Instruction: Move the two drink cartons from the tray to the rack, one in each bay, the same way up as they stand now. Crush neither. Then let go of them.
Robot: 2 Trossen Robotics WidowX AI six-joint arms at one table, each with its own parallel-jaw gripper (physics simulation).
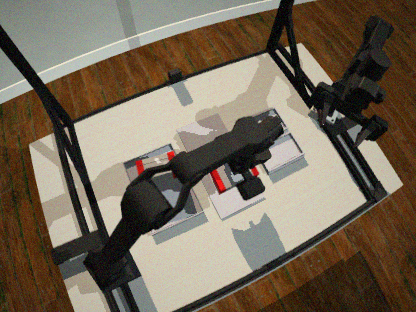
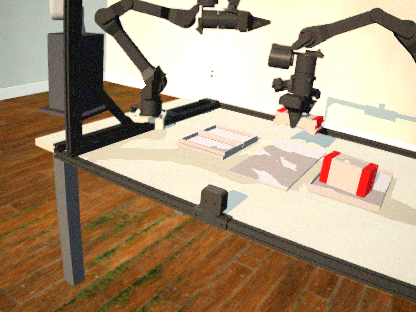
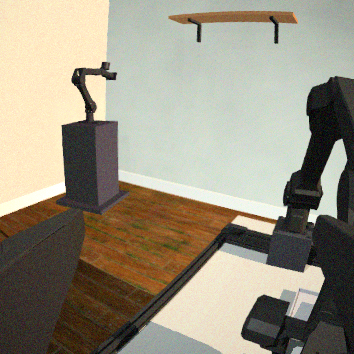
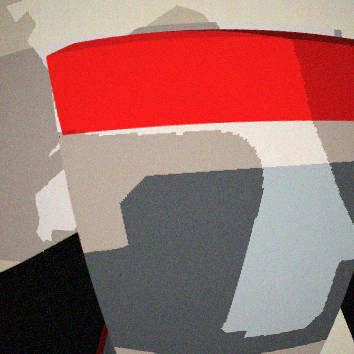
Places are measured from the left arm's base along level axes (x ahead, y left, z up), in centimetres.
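Where they show: left gripper, between the fingertips: [image 1: 338, 137] [image 2: 269, 21] [image 3: 203, 225]; right gripper, between the fingertips: [image 1: 234, 175] [image 2: 296, 125] [image 4: 218, 222]; left arm's base, origin of its link: [image 2: 149, 113]; right arm's base, origin of its link: [image 1: 110, 268] [image 3: 294, 226].
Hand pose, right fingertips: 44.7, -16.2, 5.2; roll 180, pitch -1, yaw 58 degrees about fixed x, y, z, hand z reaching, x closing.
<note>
Each offset is from my right fingertips to the top centre of the thing, as dx, dy, dz. "*": to the spot under its first point. Level surfaces: height alone.
My right gripper [image 2: 294, 123] is shut on a beige drink carton @[+0.3, -0.2, +3.9] [image 1: 234, 181] [image 2: 309, 122] [image 4: 182, 81] with red end bands. It holds the carton lying flat, a little above the table, near the front of the flat mat @[dz -8.4] [image 1: 194, 133] [image 2: 299, 151]. The second carton @[+9.9, -21.0, -1.4] [image 1: 154, 161] [image 2: 344, 173] lies in the tray [image 1: 182, 227] [image 2: 330, 192], partly hidden under the right arm. The two-bay rack @[-21.6, +3.8, -6.8] [image 1: 299, 148] [image 2: 238, 147] holds no carton. My left gripper [image 2: 265, 21] [image 1: 341, 126] is open and empty, high at the table's side.
A small black block @[* -22.5, -37.7, -4.1] [image 1: 175, 75] [image 2: 213, 198] sits on the table's edge rail. Black frame posts @[* -59.1, -13.4, +6.2] [image 1: 282, 28] [image 2: 72, 77] stand at the corners. The right arm spans the tray and mat.
</note>
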